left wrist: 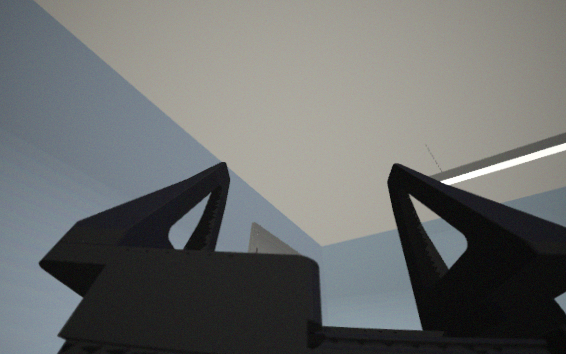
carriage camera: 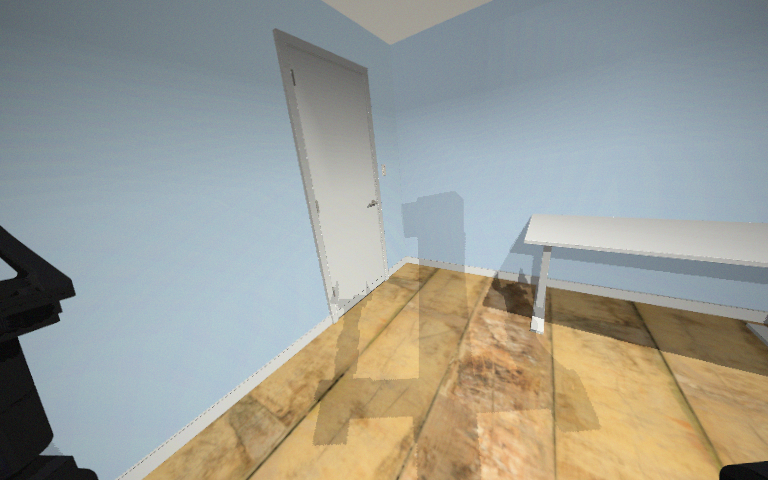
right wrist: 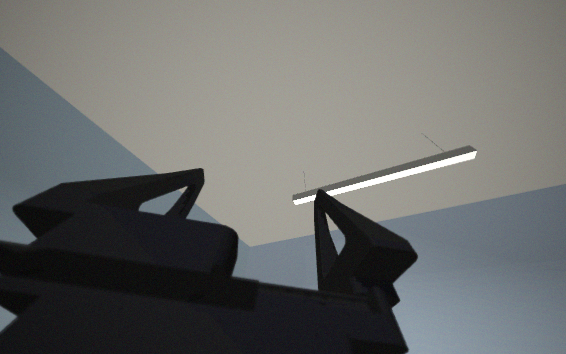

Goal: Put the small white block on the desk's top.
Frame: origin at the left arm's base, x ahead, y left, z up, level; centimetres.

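Seen in the pictures: left gripper, fingertip midpoint: [left wrist: 307,171]; right gripper, fingertip midpoint: [right wrist: 261,185].
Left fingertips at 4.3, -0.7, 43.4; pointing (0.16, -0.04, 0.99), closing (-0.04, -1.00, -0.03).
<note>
A point is followed by its place in that frame, as x, y, z.
A long white desk [carriage camera: 651,237] {119.5, -182.9, -13.4} stands against the blue wall at the right of the carriage view, and its right end is cut off by the frame edge. The small white block does not show in these views. My left gripper [left wrist: 307,171] {4.3, -0.7, 43.4} is open with its fingers wide apart and empty, tilted up toward the ceiling. My right gripper [right wrist: 261,185] {5.0, -65.5, 43.3} is also open and empty, and it too points up toward the ceiling. Both are away from the desk. A dark part of the left arm shows at the left edge of the carriage view.
A grey-white door [carriage camera: 339,169] {185.6, 9.5, 41.8} is in the left wall near the room's corner. The desk's near leg [carriage camera: 540,288] {154.5, -145.4, -65.2} stands on the wooden floor [carriage camera: 611,390] {82.0, -141.9, -85.4}. The robot's shadow falls across the floor and wall. A ceiling lamp [left wrist: 505,164] {81.7, -120.8, 122.3} [right wrist: 400,173] {59.6, -153.8, 122.3} hangs overhead.
</note>
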